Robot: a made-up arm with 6 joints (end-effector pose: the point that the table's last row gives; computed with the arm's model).
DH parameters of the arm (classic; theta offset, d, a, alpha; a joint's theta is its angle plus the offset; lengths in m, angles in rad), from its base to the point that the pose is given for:
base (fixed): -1.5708 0.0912 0 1.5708
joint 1: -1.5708 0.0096 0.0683 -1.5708
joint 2: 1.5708 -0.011 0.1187 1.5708
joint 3: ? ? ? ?
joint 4: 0 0.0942 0.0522 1.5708
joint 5: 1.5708 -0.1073 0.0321 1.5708
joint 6: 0 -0.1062 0.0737 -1.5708
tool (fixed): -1.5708 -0.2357 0 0
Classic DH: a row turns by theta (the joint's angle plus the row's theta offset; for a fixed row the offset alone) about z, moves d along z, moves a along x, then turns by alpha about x.
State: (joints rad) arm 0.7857 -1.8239 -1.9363 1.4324 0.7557 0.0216
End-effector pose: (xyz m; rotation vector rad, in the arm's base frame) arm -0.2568 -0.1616 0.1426 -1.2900 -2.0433 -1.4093
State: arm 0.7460 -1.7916 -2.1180 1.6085 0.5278 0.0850
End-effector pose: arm -0.1910 -0.1740 0.1441 -0.7967 -2.0666 -1.5910
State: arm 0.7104 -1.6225 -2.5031 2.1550 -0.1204 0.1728
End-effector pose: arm -0.0892 -0.2001 0.1827 0.7230 -1.9042 -2.0875
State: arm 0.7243 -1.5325 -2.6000 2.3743 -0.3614 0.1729
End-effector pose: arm -0.0676 -0.2087 0.1939 1.3072 -1.6322 -2.1810
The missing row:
joint 3: 0 0.29 0.2181 1.5708
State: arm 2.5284 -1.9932 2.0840 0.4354 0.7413 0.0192
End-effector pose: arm -0.6071 -0.0016 0.1370 1.3313 0.7972 2.1201
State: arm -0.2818 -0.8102 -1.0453 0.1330 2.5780 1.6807
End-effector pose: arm 0.0402 0.2610 -0.4098 -0.0934 -1.2746 -1.7033
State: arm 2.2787 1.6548 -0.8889 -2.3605 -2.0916 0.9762
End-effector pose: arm -0.0960 -0.0293 -0.0477 1.2211 1.2702 0.5816
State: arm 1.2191 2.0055 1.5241 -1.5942 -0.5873 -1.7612
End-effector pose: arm 0.3439 0.0854 0.4916 1.0014 -1.1889 -1.9741
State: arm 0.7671 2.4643 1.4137 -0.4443 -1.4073 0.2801
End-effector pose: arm -0.0364 0.0547 0.8411 2.7689 -1.0572 -0.5050
